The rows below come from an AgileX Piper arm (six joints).
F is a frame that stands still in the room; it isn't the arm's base.
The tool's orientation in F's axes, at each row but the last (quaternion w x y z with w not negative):
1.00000 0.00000 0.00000 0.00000
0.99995 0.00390 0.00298 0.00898
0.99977 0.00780 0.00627 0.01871
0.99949 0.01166 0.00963 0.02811
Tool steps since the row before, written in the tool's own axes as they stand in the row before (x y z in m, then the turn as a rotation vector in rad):
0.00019 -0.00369 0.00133 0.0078 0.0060 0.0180
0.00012 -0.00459 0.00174 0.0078 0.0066 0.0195
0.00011 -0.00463 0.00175 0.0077 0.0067 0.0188
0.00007 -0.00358 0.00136 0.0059 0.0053 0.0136
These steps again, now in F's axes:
0.00019 -0.00369 0.00133 0.0078 0.0060 0.0180
0.00021 -0.00460 0.00170 0.0078 0.0066 0.0195
0.00031 -0.00465 0.00168 0.0077 0.0067 0.0188
0.00030 -0.00360 0.00127 0.0059 0.0053 0.0136

